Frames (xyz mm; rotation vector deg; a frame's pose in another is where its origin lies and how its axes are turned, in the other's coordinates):
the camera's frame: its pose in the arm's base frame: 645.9 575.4 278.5 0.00 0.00 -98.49
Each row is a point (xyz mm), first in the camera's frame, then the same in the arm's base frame.
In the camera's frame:
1: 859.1 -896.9 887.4
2: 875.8 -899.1 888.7
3: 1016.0 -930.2 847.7
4: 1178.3 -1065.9 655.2
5: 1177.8 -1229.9 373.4
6: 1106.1 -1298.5 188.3
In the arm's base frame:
1: -368.0 -141.9 1165.9
2: -372.6 -158.1 1167.2
3: -424.1 -292.1 1126.2
4: -582.3 -432.6 933.7
5: -744.4 -407.9 651.9
6: -801.7 -326.9 466.8

